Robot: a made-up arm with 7 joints.
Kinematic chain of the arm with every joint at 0, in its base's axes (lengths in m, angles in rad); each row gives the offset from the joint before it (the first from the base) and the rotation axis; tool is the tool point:
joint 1: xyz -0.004 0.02 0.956 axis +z
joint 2: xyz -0.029 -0.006 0 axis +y
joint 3: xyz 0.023 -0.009 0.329 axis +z
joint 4: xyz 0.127 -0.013 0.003 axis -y
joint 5: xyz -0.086 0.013 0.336 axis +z
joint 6: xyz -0.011 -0.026 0 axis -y
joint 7: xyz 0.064 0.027 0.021 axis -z
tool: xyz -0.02 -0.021 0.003
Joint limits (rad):
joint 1: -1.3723..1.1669
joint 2: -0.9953..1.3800
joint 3: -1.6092..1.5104
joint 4: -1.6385..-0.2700
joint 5: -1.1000..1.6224
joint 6: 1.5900..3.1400
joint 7: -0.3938..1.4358
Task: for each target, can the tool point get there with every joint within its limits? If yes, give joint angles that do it. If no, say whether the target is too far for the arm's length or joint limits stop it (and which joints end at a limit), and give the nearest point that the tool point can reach.
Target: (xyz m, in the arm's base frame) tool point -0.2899 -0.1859 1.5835
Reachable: yes | joints -0.0973 -0.6548 -0.9991 -0.8369 -0.7124 2.9858 0.4947
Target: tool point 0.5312 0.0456 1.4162
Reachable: yes | joints 0.4028 0.7752 -1.1835 -0.5089 0.2214 2.4881 0.0043
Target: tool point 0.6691 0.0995 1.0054
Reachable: yes | joints -0.4943 1.1290 1.2226 -1.2594 0.9012 1.7453 0.7132
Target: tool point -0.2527 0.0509 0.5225
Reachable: no: joint limits stop it (at a limit: joint 1, joint 2, joint 4, joint 5, joint 7) | nearest point -0.0754 0.4980 0.5955 | short by 0.487 m
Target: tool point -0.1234 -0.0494 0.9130
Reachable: no: joint limits stop it (at a limit: joint 1, joint 2, joint 4, joint 5, joint 6, joint 7) | nearest point -0.3688 -0.4200 0.8823 | short by 0.446 m
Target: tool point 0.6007 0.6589 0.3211
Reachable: no: too far | nearest point 0.4202 0.4682 0.5824 | short by 0.370 m
